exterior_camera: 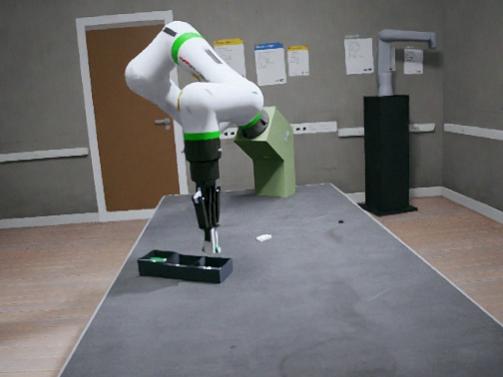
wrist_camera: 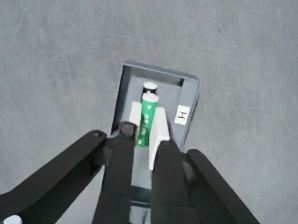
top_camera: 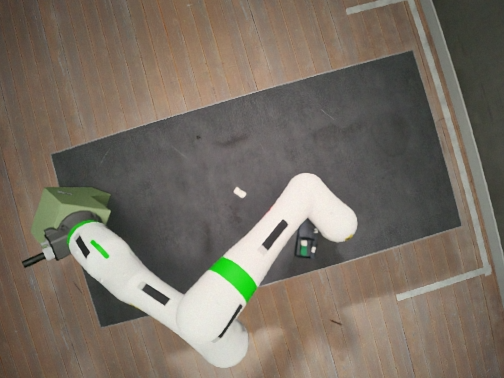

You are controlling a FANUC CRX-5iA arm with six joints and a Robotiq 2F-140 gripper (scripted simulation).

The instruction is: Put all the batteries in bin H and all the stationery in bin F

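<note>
Right now the black battery is 90 mm below my hand. The rest, counted from my hand: tray 40 mm behind, 70 mm to the right, 80 mm below; then green-and-white block 100 mm behind, 130 mm to the right, 80 mm below; then green battery 30 mm below.
</note>
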